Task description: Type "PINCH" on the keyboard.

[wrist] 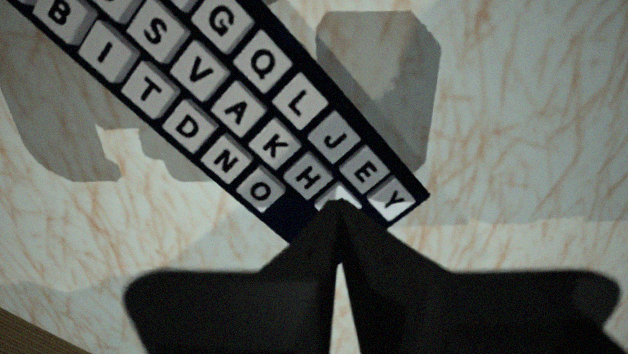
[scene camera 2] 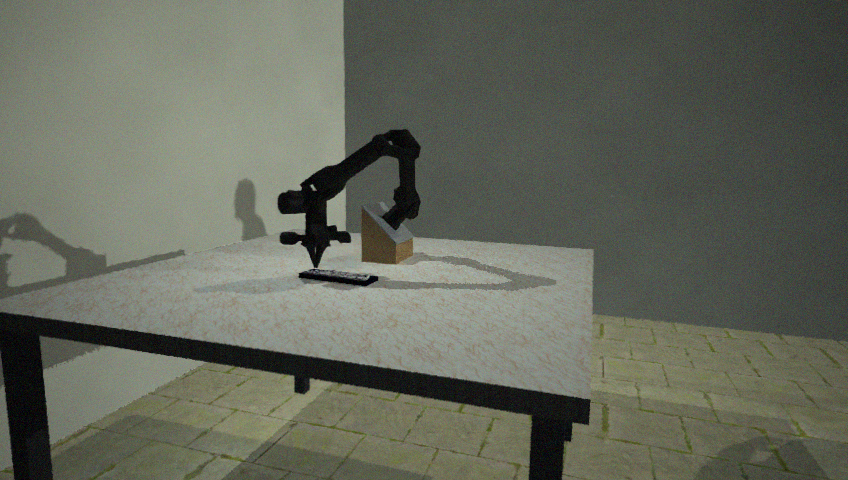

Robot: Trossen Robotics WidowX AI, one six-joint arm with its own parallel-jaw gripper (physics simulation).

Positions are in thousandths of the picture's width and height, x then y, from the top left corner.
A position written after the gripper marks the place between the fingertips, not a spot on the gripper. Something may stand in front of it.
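Observation:
Dark keyboard (scene camera 2: 417,580) visible. Wrist view too: the keyboard (wrist: 380,270). Gripper (scene camera 2: 372,557) visible. Wrist view again: the gripper (wrist: 537,592).

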